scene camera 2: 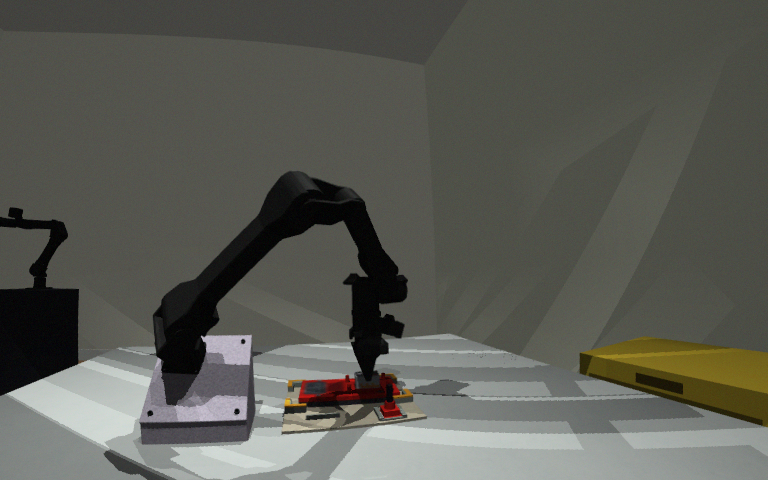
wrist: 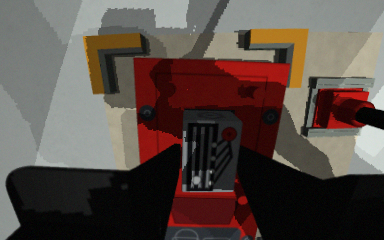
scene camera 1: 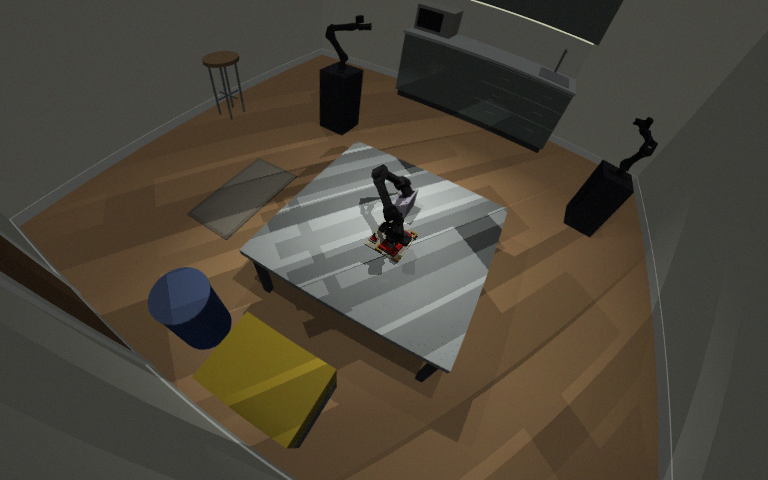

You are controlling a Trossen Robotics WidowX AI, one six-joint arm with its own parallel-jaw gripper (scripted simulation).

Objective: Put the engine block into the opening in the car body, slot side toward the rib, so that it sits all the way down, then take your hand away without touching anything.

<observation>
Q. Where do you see an engine block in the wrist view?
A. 209, 161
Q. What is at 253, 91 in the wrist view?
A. A red car body.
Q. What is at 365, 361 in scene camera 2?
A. The gripper.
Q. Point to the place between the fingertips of the gripper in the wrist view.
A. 207, 151
</observation>
